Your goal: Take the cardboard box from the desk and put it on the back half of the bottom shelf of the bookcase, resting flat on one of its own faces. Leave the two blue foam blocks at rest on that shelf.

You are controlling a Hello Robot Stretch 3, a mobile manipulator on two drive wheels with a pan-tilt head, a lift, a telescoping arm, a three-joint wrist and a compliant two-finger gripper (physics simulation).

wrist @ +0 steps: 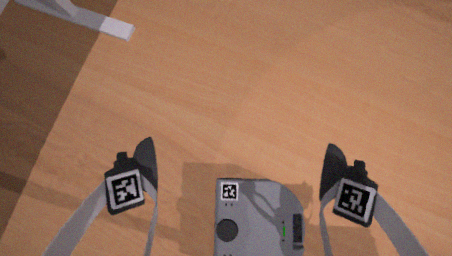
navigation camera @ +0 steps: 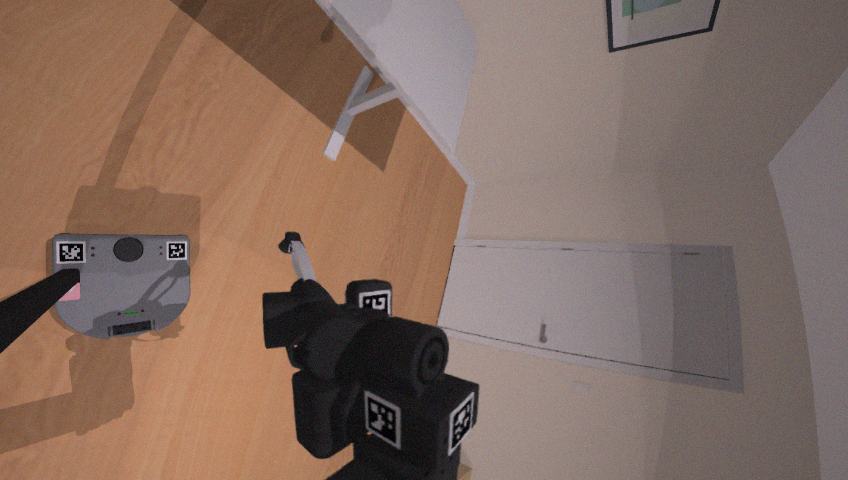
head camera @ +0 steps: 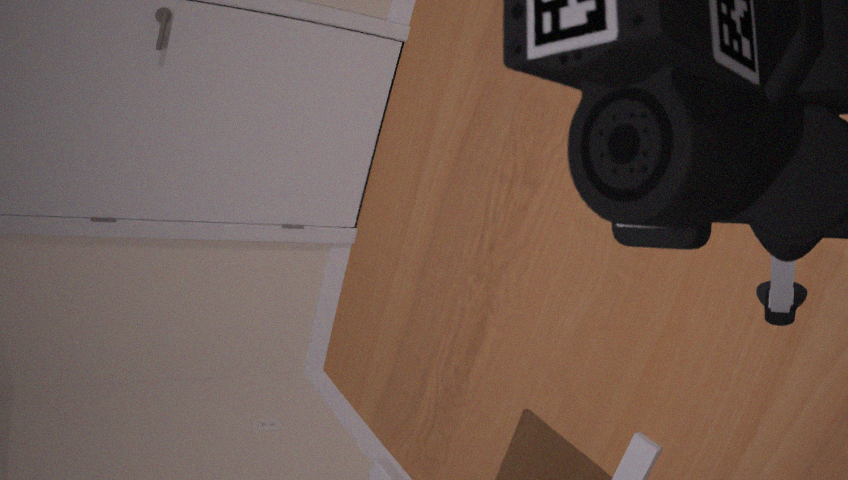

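Where they show: gripper, fingertip midpoint: [navigation camera: 290, 283]; robot's base at its link origin: [navigation camera: 129, 248].
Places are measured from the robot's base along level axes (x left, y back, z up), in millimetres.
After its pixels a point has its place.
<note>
My gripper [head camera: 781, 303] [navigation camera: 290, 242] [wrist: 238, 160] @[x -218, y 22, z 825 mm] is open and empty, with its two fingers wide apart. It hangs over the wooden floor beside the robot's base, away from the desk. Part of the white desk [navigation camera: 434, 65] @[x -785, y -719, z 721 mm] shows at the top of the navigation view. The cardboard box, the bookcase and the two blue foam blocks cannot be made out in these views.
A white desk leg [head camera: 639, 455] [navigation camera: 334, 144] [wrist: 117, 27] stands on the floor. The robot's grey base [navigation camera: 130, 297] @[x -1, y 141, z 160 mm] [wrist: 255, 215] is below the gripper. A white door [head camera: 208, 118] @[x -2098, y 364, z 695 mm] [navigation camera: 535, 285] @[x -2126, y 296, z 806 mm] is in the wall. A small tan patch [navigation camera: 464, 472] @[x -1464, y 1580, z 595 mm] shows behind the wrist, unclear.
</note>
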